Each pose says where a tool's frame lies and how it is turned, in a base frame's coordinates. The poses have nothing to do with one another.
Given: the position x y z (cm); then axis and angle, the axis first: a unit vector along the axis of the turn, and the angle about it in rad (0 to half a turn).
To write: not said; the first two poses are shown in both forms.
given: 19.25 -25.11 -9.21 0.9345 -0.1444 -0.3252 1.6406
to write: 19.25 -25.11 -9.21 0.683 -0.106 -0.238 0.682
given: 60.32 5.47 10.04 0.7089 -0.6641 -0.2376 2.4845
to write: 60.32 5.47 10.04 0.671 -0.629 -0.225 0.323
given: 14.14 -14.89 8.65 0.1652 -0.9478 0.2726 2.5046
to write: 14.14 -14.89 8.65 0.157 -0.900 0.259 0.313
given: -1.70 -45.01 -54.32 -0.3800 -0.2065 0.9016 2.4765
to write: -1.70 -45.01 -54.32 -0.359 -0.195 0.852 0.326
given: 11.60 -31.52 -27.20 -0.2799 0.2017 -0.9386 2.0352
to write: 11.60 -31.52 -27.20 -0.238 0.172 -0.799 0.525
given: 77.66 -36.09 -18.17 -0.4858 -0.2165 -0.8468 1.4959
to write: 77.66 -36.09 -18.17 -0.330 -0.147 -0.576 0.733
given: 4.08 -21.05 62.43 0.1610 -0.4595 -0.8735 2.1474
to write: 4.08 -21.05 62.43 0.142 -0.404 -0.768 0.477
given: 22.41 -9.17 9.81 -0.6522 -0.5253 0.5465 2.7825
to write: 22.41 -9.17 9.81 -0.642 -0.517 0.538 0.179
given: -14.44 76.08 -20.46 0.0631 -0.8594 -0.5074 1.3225
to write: -14.44 76.08 -20.46 0.039 -0.528 -0.312 0.789
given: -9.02 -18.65 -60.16 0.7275 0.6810 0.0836 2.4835
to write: -9.02 -18.65 -60.16 0.688 0.644 0.079 0.323
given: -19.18 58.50 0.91 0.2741 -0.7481 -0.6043 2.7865
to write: -19.18 58.50 0.91 0.270 -0.736 -0.595 0.177
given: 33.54 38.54 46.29 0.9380 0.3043 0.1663 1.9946
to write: 33.54 38.54 46.29 0.788 0.256 0.140 0.543
